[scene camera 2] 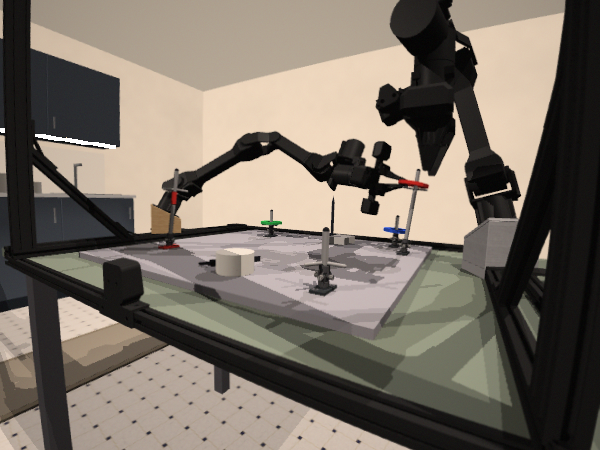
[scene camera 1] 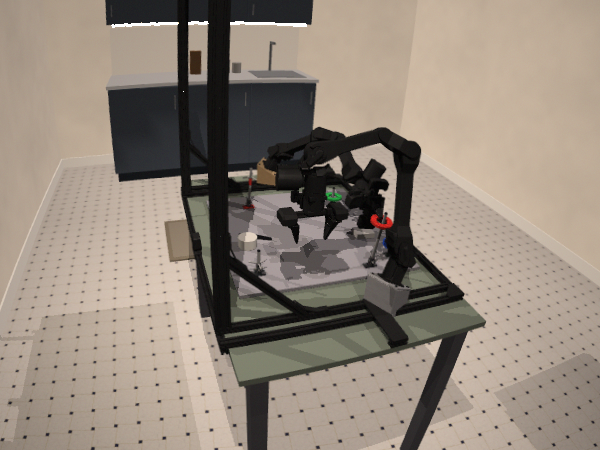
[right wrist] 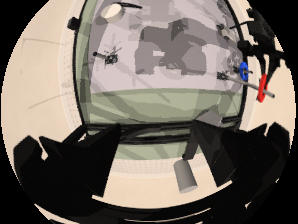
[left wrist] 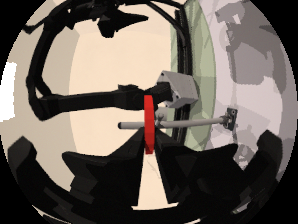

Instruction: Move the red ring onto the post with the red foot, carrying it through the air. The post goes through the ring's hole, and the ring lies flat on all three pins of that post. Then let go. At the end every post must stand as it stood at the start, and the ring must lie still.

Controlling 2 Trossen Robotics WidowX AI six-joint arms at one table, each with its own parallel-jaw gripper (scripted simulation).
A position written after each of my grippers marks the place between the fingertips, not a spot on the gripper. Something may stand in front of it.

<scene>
I see my left gripper (scene camera 2: 408, 183), my right gripper (scene camera 2: 429, 173) and a tall grey post (left wrist: 158, 123).
My left gripper shows as well in scene camera 1 (scene camera 1: 380, 219) and in the left wrist view (left wrist: 148, 130). My right gripper also shows in scene camera 1 (scene camera 1: 310, 241) and in the right wrist view (right wrist: 157, 126).
</scene>
